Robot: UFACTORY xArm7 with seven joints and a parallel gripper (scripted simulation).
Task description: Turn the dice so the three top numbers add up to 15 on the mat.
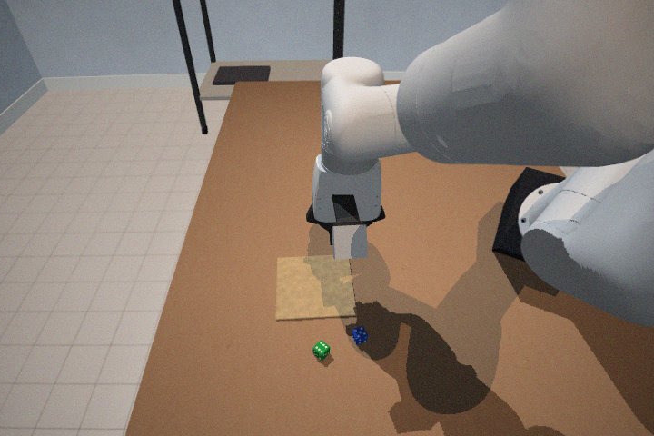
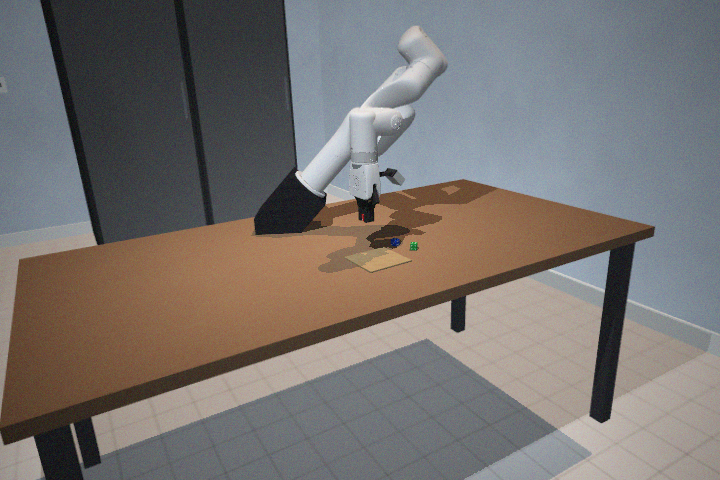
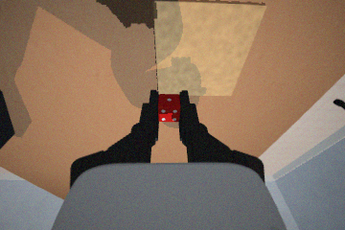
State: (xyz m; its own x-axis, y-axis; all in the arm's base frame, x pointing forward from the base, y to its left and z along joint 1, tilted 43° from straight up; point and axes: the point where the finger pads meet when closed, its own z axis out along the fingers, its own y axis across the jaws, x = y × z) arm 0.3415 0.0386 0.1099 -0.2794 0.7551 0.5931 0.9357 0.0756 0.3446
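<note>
Right now the tan mat is 12 cm below my hand, 5 cm ahead of it and 2 cm to the left of it. From my hand the other things lie so: blue die (12 cm below, 10 cm to the left, 5 cm behind); green die (14 cm to the left, 12 cm below); red die (1 cm below).
</note>
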